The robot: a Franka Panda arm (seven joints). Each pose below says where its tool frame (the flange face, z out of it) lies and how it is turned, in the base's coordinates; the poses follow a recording.
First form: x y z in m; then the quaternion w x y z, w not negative.
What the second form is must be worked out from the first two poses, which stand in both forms.
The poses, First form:
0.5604 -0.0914 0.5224 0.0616 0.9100 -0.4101 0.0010
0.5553 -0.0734 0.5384 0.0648 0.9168 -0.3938 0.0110
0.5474 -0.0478 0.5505 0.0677 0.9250 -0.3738 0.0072
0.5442 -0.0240 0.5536 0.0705 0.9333 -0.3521 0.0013
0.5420 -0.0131 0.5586 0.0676 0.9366 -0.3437 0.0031
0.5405 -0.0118 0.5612 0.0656 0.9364 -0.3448 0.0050
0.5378 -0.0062 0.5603 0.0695 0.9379 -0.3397 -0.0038
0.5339 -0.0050 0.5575 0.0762 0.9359 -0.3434 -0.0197
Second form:
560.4 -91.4 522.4 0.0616 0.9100 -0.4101 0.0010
555.3 -73.4 538.4 0.0648 0.9168 -0.3938 0.0110
547.4 -47.8 550.5 0.0677 0.9250 -0.3738 0.0072
544.2 -24.0 553.6 0.0705 0.9333 -0.3521 0.0013
542.0 -13.1 558.6 0.0676 0.9366 -0.3437 0.0031
540.5 -11.8 561.2 0.0656 0.9364 -0.3448 0.0050
537.8 -6.2 560.3 0.0695 0.9379 -0.3397 -0.0038
533.9 -5.0 557.5 0.0762 0.9359 -0.3434 -0.0197

